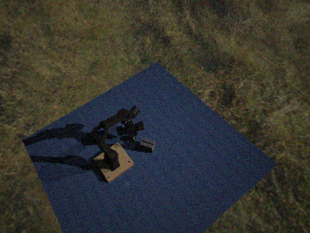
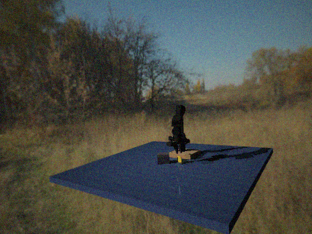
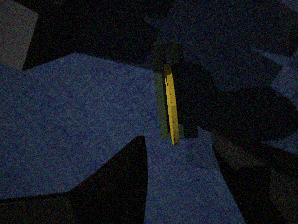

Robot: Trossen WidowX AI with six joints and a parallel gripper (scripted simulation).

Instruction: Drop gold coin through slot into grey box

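My gripper tip is now 5 cm above the gold coin.
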